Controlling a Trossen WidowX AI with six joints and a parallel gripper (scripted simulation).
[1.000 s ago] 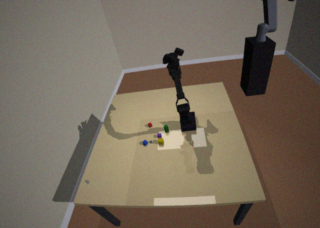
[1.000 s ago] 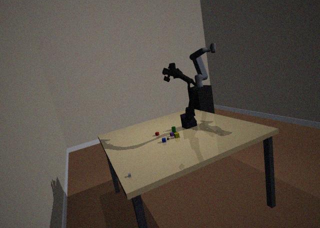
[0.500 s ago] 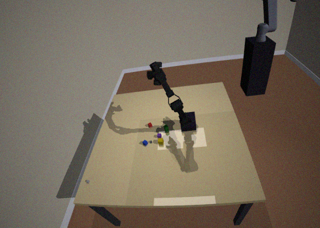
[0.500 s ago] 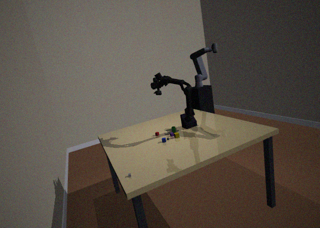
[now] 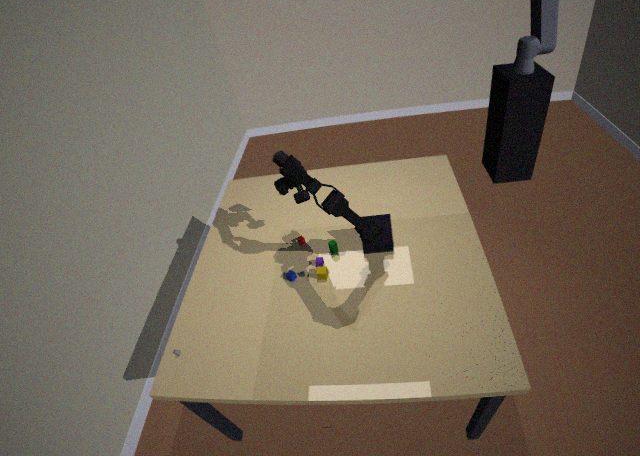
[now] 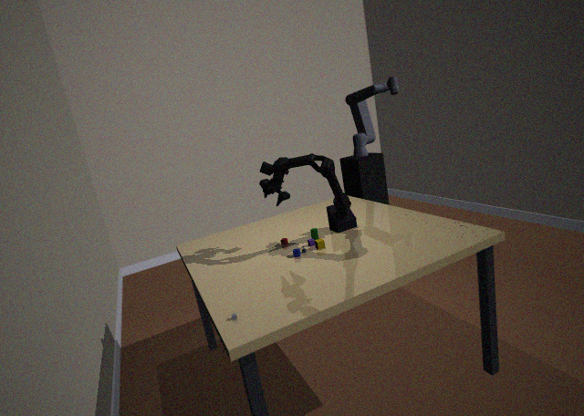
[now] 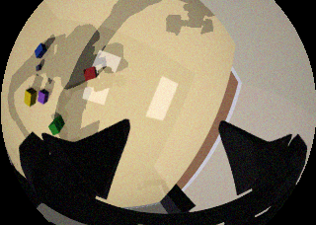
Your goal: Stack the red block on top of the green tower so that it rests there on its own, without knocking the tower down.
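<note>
Now: gripper tip 1 cm short of the red block, 11 cm to the right of it and 21 cm above it. From my gripper tip the other things lie so: yellow block (10 cm behind, 32 cm to the left, 20 cm below); then blue block (4 cm ahead, 31 cm to the left, 21 cm below); then purple block (8 cm behind, 25 cm to the left, 21 cm below).
</note>
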